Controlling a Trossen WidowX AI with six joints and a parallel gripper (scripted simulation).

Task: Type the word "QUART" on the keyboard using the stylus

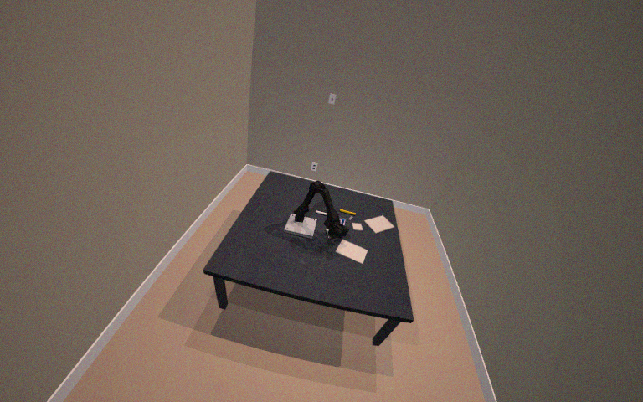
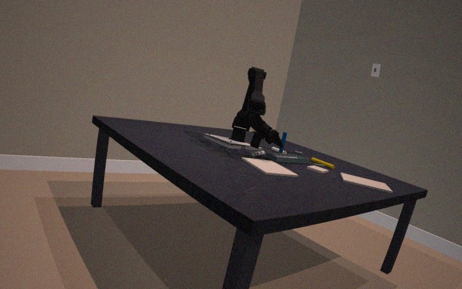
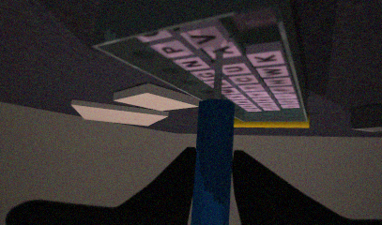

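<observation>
The white block is 16 cm ahead of my gripper tip, 9 cm to the left of it and 6 cm below it. Also, from my gripper tip: blue stylus (1 cm below); yellow cylinder (10 cm ahead, 26 cm to the left, 6 cm below); grey stylus tip (5 cm below).
</observation>
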